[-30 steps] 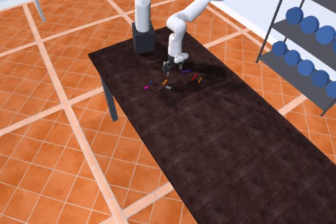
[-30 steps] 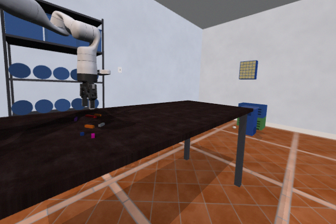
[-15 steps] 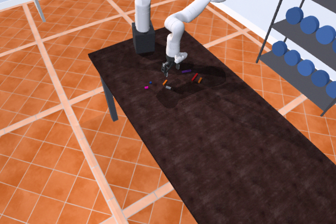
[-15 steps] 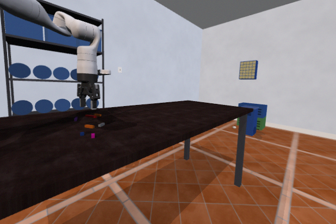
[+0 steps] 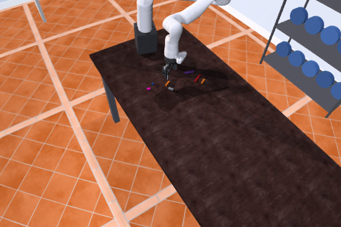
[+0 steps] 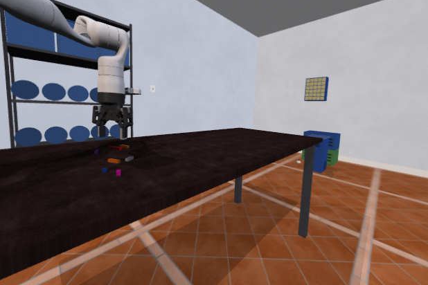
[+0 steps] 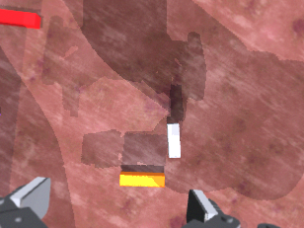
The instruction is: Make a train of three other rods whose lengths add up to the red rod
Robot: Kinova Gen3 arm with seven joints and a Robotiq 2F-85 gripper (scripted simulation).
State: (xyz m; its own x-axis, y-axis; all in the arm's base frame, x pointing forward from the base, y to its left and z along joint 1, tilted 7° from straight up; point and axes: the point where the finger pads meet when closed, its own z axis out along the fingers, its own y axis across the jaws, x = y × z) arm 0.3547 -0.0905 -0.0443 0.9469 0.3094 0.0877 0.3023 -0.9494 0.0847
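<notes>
Now: hand 9 cm to the left of the blue rod, 8 cm above it and 6 cm past it. Round my hand: purple rod: 15 cm to the left, 8 cm below, 1 cm ahead; grey rod: 8 cm below, 4 cm ahead, 3 cm to the right; magenta rod: 13 cm to the right, 8 cm below, 4 cm behind.
</notes>
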